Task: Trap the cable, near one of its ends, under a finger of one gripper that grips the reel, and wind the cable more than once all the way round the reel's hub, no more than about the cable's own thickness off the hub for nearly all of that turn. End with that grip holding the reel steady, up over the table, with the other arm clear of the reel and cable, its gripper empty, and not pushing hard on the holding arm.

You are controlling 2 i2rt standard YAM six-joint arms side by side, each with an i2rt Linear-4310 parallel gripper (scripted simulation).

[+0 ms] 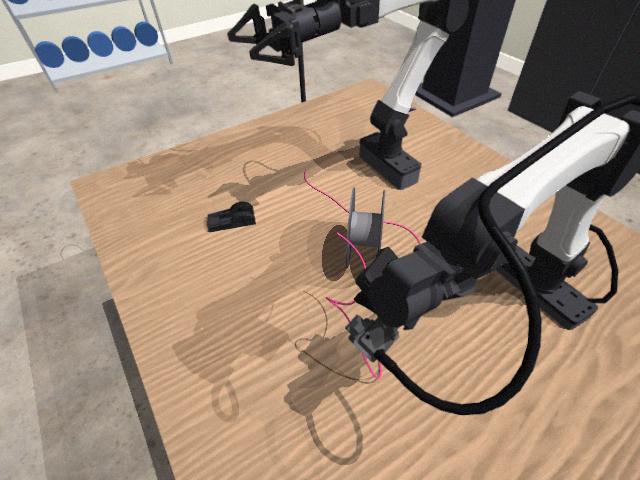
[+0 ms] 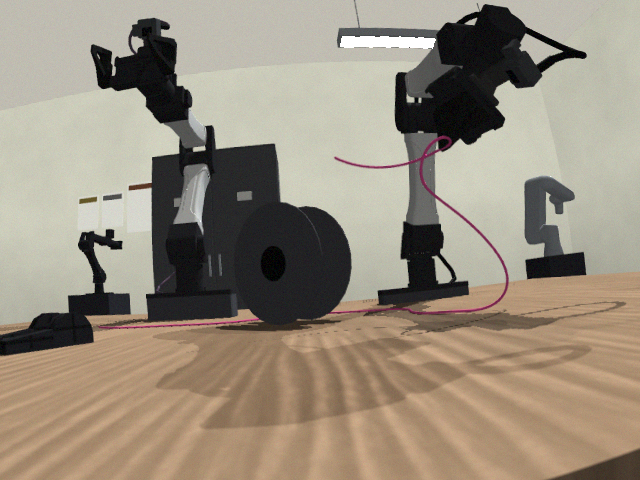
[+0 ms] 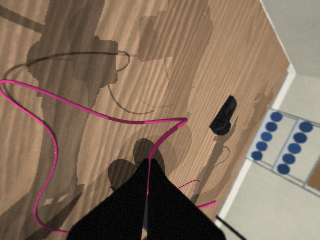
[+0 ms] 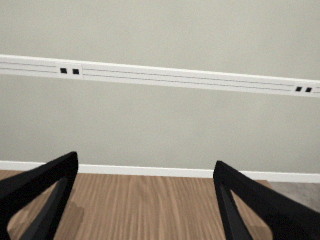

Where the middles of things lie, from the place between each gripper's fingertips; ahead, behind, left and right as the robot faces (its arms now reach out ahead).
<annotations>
My right gripper [image 1: 238, 45] is now 120 mm past the dark grey reel [image 2: 290, 263], 240 mm to the right of it and 350 mm above it. Also, from my right hand: small black device [image 1: 240, 214]: 90 mm ahead, 50 mm to the right, 420 mm below.
I see the dark grey reel 170 mm behind my left hand [image 2: 443, 148], 210 mm to the right of it and 120 mm below it. Also, from my left hand: small black device 50 mm ahead, 490 mm to the right, 190 mm below.
</annotations>
